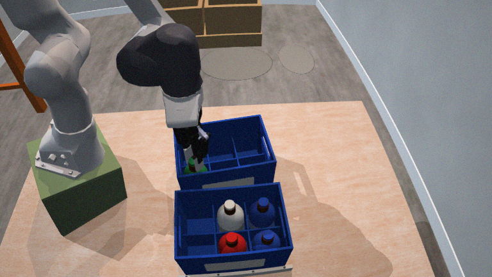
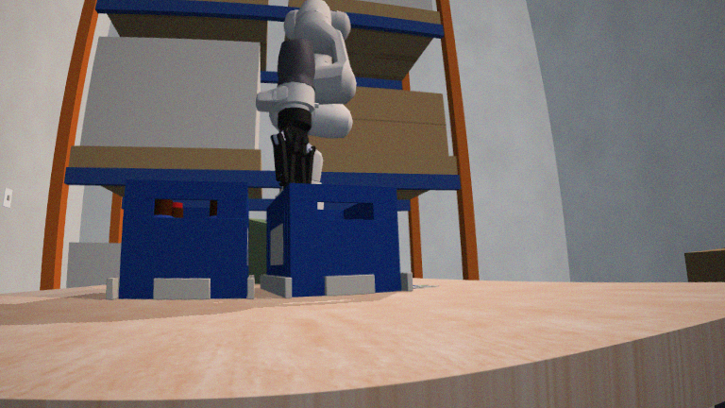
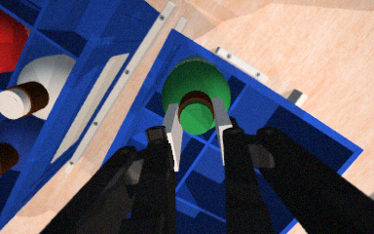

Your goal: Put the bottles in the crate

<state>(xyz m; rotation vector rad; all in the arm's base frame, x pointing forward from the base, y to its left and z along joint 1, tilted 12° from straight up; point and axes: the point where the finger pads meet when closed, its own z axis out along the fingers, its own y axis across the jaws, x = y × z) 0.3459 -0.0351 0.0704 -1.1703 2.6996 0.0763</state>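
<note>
Right now the green-labelled bottle is 80 mm below my hand. Round my hand: red bottle: 230 mm to the right, 100 mm below, 90 mm ahead; blue bottle: 180 mm ahead, 130 mm to the right, 100 mm below; white bottle: 140 mm to the right, 100 mm below, 90 mm ahead.
</note>
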